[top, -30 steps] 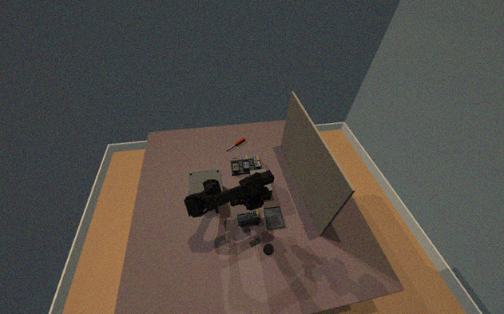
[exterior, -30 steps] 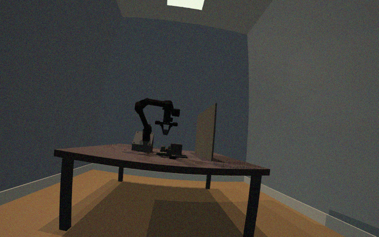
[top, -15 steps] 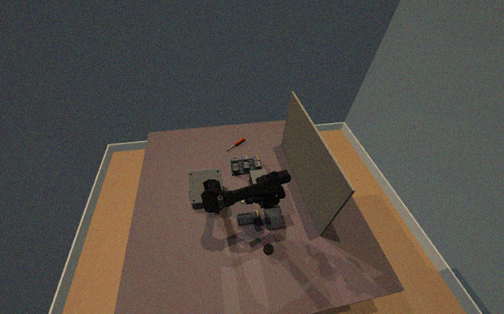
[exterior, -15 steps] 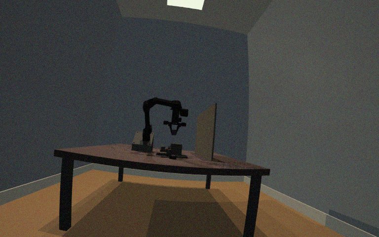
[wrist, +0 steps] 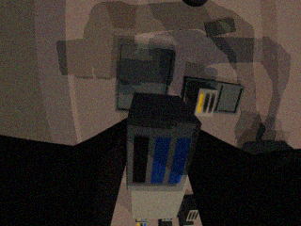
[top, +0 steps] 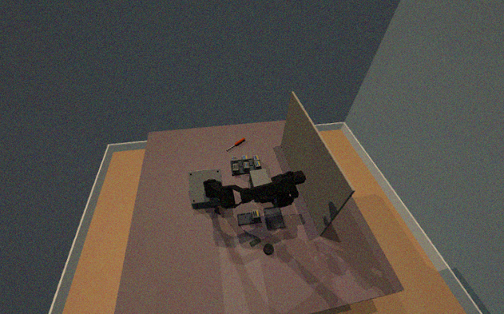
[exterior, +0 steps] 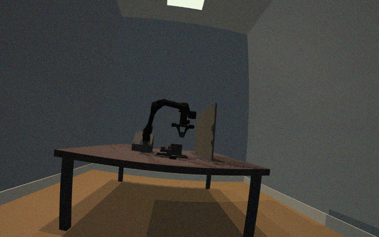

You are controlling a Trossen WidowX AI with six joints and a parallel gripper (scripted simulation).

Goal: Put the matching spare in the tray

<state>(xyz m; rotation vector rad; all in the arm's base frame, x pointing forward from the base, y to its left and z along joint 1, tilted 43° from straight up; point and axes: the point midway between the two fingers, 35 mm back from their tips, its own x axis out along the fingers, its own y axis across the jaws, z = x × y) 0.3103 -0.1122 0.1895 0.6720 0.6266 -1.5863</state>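
Now: the grey tray 1 cm ahead of my gripper tip and 17 cm below it. The rest, counted from my gripper tip: dark round object 8 cm behind, 16 cm to the right, 16 cm below; grey mounted unit 2 cm behind, 21 cm to the left, 12 cm below; flat piece 13 cm behind, 11 cm to the right, 17 cm below.
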